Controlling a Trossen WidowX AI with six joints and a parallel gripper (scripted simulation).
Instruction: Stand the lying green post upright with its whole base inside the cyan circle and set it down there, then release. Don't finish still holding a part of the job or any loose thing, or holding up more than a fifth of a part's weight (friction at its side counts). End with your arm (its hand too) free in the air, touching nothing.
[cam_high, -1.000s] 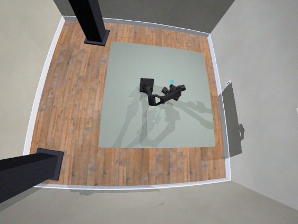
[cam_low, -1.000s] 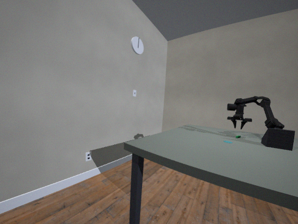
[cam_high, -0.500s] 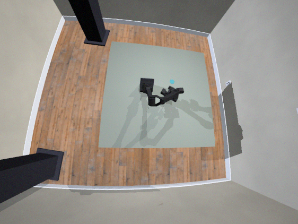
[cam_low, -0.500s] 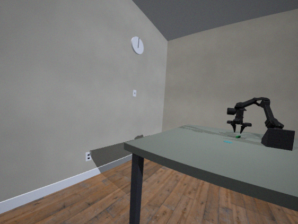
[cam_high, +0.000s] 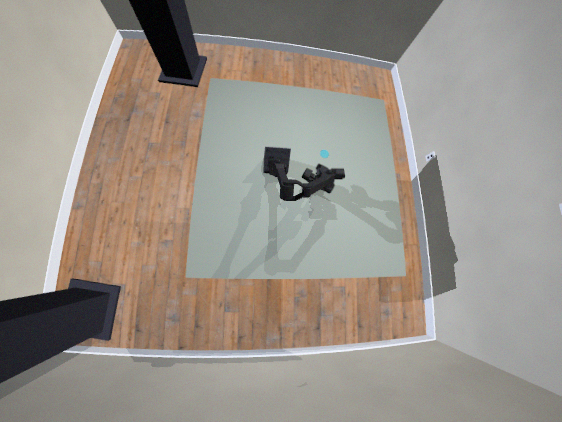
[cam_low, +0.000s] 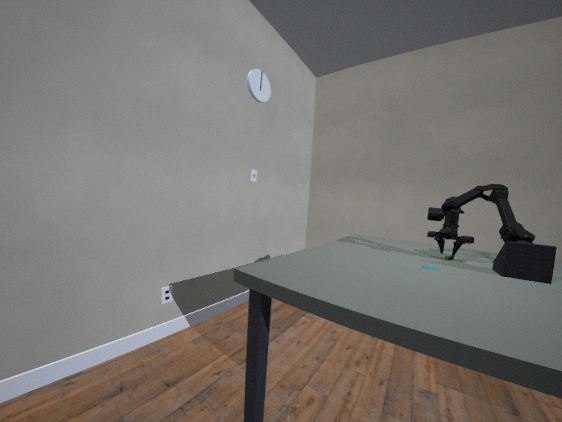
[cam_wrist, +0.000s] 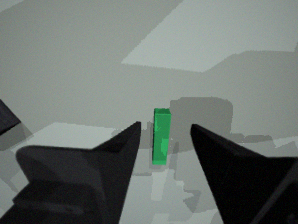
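My gripper is now 1 cm past the green post, 2 cm to the left of it and 5 cm above it. Also, from my hand: cyan circle: 6 cm ahead, 24 cm to the left, 6 cm below.
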